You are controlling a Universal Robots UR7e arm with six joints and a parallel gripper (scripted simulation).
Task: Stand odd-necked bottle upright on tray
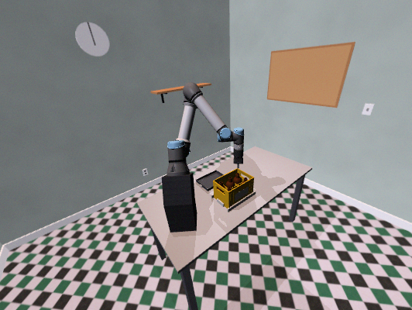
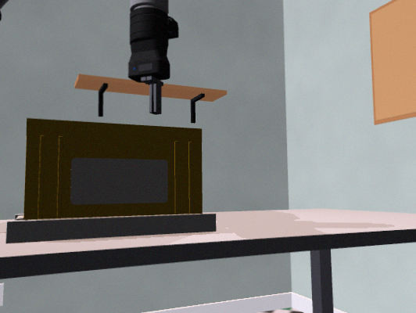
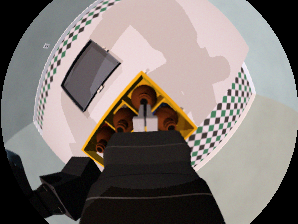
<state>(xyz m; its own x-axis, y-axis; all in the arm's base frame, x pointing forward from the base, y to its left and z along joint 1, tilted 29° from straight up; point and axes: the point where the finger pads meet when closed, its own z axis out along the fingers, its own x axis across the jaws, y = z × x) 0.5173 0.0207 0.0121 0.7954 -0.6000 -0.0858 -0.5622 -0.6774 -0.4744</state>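
The brown bottle lies 15 cm below my hand. The rest, counted from my hand: dark tray (23 cm to the left, 23 cm below, 13 cm behind); then crate (16 cm below, 8 cm behind, 5 cm to the right).
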